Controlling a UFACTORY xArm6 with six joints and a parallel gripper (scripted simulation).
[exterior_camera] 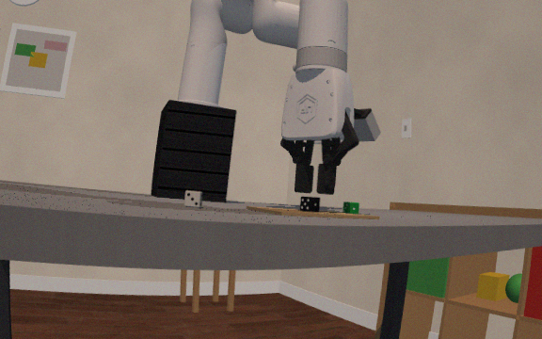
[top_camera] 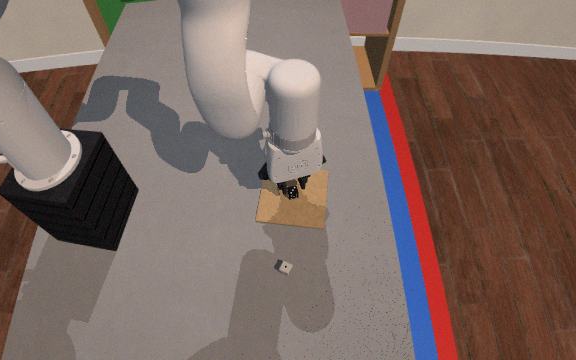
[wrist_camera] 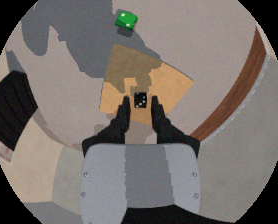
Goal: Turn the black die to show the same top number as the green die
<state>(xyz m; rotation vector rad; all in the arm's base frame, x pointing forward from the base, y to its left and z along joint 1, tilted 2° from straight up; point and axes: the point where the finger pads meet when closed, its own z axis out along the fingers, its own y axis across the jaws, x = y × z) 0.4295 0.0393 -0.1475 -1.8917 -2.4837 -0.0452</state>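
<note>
My hand is 4 cm above the black die and 1 cm to the left of it. Also, from my hand: tan mat 5 cm below, 1 cm to the right; green die 11 cm to the left, 4 cm below, 4 cm behind; white die 17 cm to the right, 4 cm below, 2 cm behind.
</note>
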